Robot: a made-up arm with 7 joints. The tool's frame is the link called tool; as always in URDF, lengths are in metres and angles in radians.
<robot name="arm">
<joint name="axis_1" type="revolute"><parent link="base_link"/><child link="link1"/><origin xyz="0 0 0.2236" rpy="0 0 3.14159"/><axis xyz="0 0 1"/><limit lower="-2.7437" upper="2.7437" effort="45" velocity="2.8"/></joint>
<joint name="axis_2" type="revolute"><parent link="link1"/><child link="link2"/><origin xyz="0 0 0" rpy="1.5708 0 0"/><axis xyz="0 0 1"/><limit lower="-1.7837" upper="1.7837" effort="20" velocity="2.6"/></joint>
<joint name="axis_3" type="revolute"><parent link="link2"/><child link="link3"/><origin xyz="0 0.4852 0" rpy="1.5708 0 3.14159"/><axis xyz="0 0 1"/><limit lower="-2.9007" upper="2.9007" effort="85" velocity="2.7"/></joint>
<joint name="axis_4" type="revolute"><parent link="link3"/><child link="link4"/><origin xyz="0.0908 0 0" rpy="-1.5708 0 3.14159"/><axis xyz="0 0 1"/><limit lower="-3.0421" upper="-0.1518" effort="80" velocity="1.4"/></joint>
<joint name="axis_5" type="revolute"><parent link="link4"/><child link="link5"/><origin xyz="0.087 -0.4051 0" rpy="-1.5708 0 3.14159"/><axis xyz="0 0 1"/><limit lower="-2.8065" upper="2.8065" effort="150" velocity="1.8"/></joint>
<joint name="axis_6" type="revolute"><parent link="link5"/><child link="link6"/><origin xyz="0 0 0" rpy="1.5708 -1.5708 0"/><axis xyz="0 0 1"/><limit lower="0.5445" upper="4.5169" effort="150" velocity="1"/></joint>
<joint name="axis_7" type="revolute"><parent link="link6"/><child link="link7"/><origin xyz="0 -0.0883 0" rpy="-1.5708 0 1.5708"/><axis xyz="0 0 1"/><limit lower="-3.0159" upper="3.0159" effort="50" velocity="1"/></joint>
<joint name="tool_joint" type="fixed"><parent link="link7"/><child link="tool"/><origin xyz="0 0 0" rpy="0 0 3.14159"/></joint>
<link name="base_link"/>
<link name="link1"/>
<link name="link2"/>
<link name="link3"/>
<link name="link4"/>
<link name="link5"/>
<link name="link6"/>
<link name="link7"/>
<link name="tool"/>
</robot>
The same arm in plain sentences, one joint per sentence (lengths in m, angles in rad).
The arm has seven revolute joints in a row. What follows holds with every joint at zero, and every direction is one of the base frame's. Joint 1 is mounted 0.2236 m along +z from the base frame's origin and turns about +z, from -2.7437 to 2.7437 rad. Joint 2 is mounted at the same point as joint 1 and turns about +y, from -1.7837 to 1.7837 rad. Joint 3 is mounted 0.4852 m along +z from joint 2 and turns about +z, from -2.9007 to 2.9007 rad. Joint 4 is mounted 0.0908 m along +x from joint 3 and turns about -y, from -3.0421 to -0.1518 rad. Joint 5 is mounted 0.087 m along -x and 0.4051 m along +z from joint 4 and turns about +z, from -2.8065 to 2.8065 rad. Joint 6 is mounted at the same point as joint 5 and turns about -y, from 0.5445 to 4.5169 rad. Joint 7 is mounted 0.0883 m along +x from joint 6 and turns about -z, from -3.0159 to 3.0159 rad. The tool frame, which is the frame that the pose is given for, is mounted at the same point as joint 7; its axes are the base frame's turned by roll -3.1416, pitch 0 and yaw 0 rad (as in URDF: about the fixed x, then y, then z).
